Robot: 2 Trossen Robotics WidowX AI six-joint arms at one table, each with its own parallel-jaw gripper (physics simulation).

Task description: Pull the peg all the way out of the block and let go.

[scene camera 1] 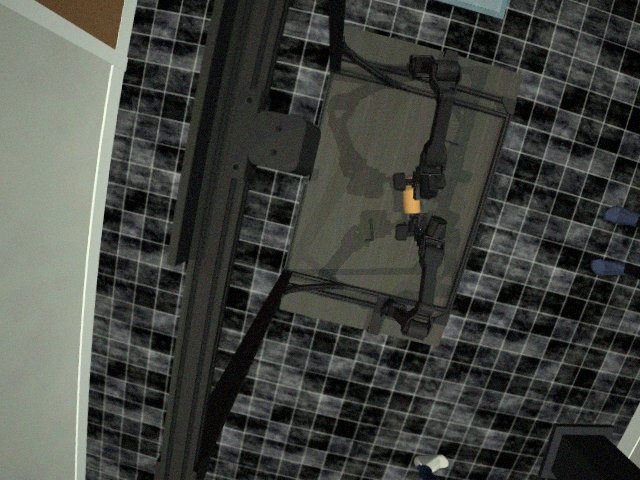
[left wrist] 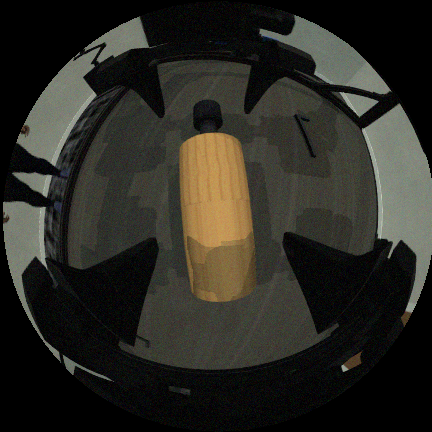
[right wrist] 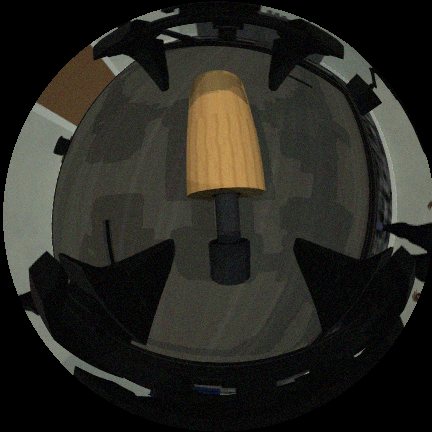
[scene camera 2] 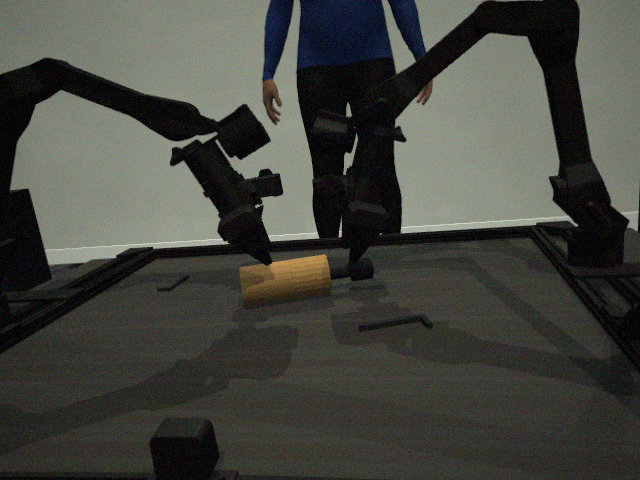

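Seen in the pictures: left gripper, fingertip midpoint: (scene camera 1: 413, 190) (left wrist: 220, 241) (right wrist: 218, 83) (scene camera 2: 269, 256); right gripper, fingertip midpoint: (left wrist: 203, 111) (right wrist: 236, 245) (scene camera 2: 348, 255); left arm's base, link origin: (scene camera 1: 415, 70) (right wrist: 226, 38); right arm's base, link origin: (scene camera 1: 388, 306) (left wrist: 241, 55) (scene camera 2: 596, 265).
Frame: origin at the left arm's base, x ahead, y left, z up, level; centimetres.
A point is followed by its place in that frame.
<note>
The tan wooden cylinder block (scene camera 1: 411, 200) @(x 51.2, y -4.5, z 4.6 cm) (scene camera 2: 285, 281) @(x 49.2, y -7.0, z 2.3 cm) (left wrist: 217, 200) @(x 50.1, y -3.9, z 4.7 cm) (right wrist: 222, 145) @(x 53.4, y -3.8, z 4.7 cm) lies on its side on the table. The black peg (scene camera 2: 361, 269) @(x 62.0, y -5.1, z 1.8 cm) (left wrist: 207, 114) @(x 60.5, y -3.5, z 3.0 cm) (right wrist: 230, 261) @(x 61.7, y -3.4, z 3.1 cm) has its narrow shaft in one end of the block, with a length of shaft and the thick head outside. My left gripper (scene camera 2: 268, 260) @(x 47.2, y -3.9, z 5.9 cm) (left wrist: 220, 241) @(x 47.2, y -3.9, z 5.9 cm) is open, its fingers apart on both sides of the block's end away from the peg, not gripping it. My right gripper (scene camera 2: 354, 262) @(x 60.3, y -3.0, z 3.9 cm) (right wrist: 236, 245) @(x 60.3, y -3.0, z 3.9 cm) is open over the peg head, a finger on each side. In scene camera 1 the arms mostly hide the peg.
A dark bent key (scene camera 2: 395, 322) @(x 63.4, y -20.7, z -1.4 cm) (left wrist: 305, 135) @(x 62.3, y -19.9, z -1.3 cm) (right wrist: 109, 240) @(x 61.3, y -19.9, z -1.7 cm) lies near the peg's side of the block. A second bent key (scene camera 2: 174, 283) @(x 28.0, y 12.0, z -1.2 cm) lies at the left of the table in scene camera 2. A raised frame (scene camera 2: 361, 239) runs along the table's edge. A person stands beyond it.
</note>
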